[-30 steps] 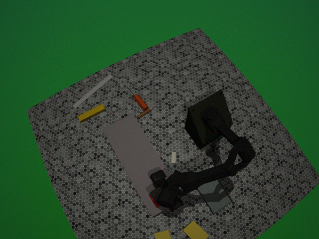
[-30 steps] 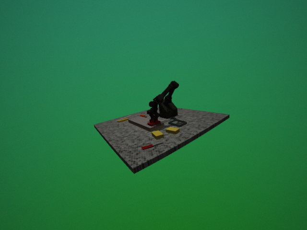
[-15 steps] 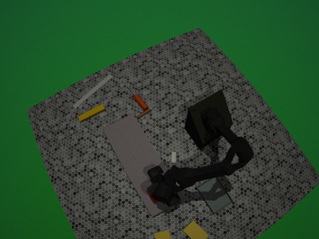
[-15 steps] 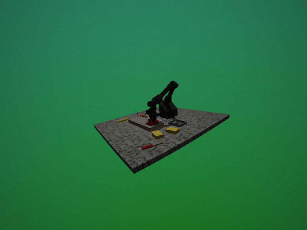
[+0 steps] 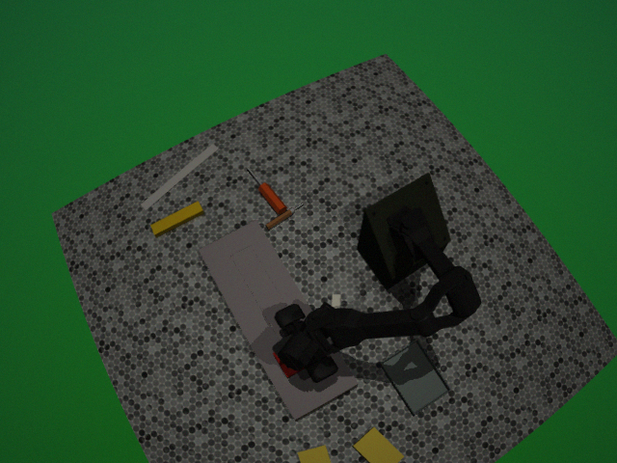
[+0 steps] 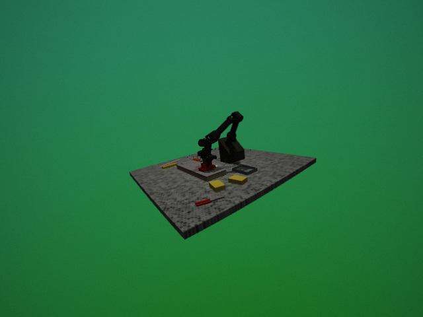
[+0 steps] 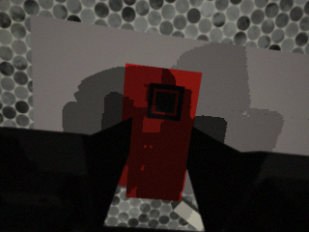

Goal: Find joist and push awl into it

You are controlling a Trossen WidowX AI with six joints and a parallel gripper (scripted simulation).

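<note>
Now: the grey tray 210 mm behind my gripper tip, 220 mm to the left of it and 50 mm below it. From my gripper tip the other things lie so: awl (210 mm behind, 360 mm to the right, 60 mm below); red stud finder (10 mm ahead, 20 mm above); small white block (160 mm behind, 60 mm to the right, 60 mm below).
</note>
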